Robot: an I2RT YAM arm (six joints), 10 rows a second.
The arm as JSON. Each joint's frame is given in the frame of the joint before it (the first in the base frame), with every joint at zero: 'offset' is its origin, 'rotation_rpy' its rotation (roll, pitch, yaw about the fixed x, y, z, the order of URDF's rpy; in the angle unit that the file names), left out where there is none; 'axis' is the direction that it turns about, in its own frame. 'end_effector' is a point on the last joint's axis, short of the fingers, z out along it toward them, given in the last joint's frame.
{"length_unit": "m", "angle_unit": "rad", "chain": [
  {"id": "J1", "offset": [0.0, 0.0, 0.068], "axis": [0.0, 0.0, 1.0]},
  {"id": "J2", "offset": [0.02, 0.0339, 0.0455], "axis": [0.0, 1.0, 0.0]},
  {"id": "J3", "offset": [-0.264, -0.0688, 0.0], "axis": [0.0, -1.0, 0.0]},
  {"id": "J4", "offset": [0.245, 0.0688, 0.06], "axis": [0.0, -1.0, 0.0]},
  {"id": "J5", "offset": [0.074, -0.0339, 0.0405], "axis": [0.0, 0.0, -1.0]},
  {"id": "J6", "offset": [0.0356, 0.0, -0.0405], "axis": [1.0, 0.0, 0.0]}
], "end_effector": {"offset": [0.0, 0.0, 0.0], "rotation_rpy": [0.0, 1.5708, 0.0]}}
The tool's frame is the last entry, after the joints.
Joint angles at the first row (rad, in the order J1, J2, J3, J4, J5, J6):
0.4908 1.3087 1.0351 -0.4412 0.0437 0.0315
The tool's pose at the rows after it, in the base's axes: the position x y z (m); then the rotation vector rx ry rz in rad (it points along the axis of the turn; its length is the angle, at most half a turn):
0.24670 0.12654 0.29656 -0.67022 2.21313 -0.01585
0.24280 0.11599 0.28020 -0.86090 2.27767 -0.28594
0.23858 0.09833 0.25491 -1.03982 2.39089 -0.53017
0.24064 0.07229 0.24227 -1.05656 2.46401 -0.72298
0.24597 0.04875 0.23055 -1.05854 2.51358 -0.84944
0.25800 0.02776 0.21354 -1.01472 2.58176 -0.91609
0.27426 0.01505 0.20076 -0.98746 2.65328 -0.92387
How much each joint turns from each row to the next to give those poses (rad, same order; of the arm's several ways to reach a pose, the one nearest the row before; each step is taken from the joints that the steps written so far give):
0.0034 -0.0245 0.0267 -0.0896 0.1148 -0.1942
-0.0115 0.0134 -0.0175 -0.1080 0.1255 -0.1782
-0.0388 0.0255 -0.0431 -0.1125 0.1095 -0.1369
-0.0855 0.0054 -0.0386 -0.0252 0.0954 -0.0824
-0.0893 0.0149 -0.0354 0.0279 0.0545 -0.0824
-0.0881 0.0587 -0.0210 0.0587 0.0240 -0.0389
-0.0568 0.0889 0.0305 0.0179 -0.0034 -0.0076

